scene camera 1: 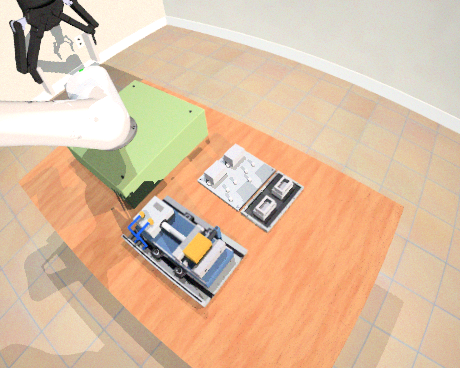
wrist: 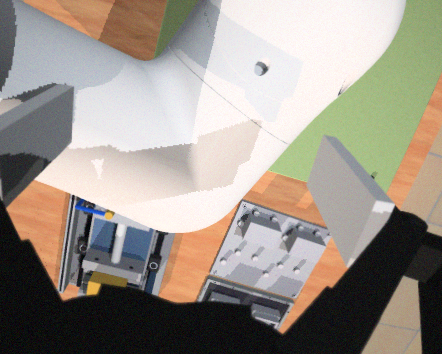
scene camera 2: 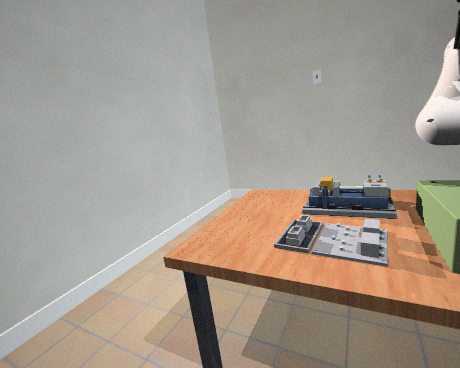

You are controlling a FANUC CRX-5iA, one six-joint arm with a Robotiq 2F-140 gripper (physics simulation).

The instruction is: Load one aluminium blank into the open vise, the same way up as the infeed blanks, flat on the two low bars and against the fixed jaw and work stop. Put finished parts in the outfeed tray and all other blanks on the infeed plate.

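Observation:
My gripper is open and empty, high beside the arm, far from the vise and plates. Two grey block blanks stand on the infeed plate among small pins. Two pocketed finished parts lie in the dark outfeed tray. The blue vise has a yellow block at its jaws. The bars and anything beneath this block are hidden.
The green pedestal stands on the wooden table. The white arm reaches over it and covers part of the wrist view. Blue hoses rise at the vise's pedestal end.

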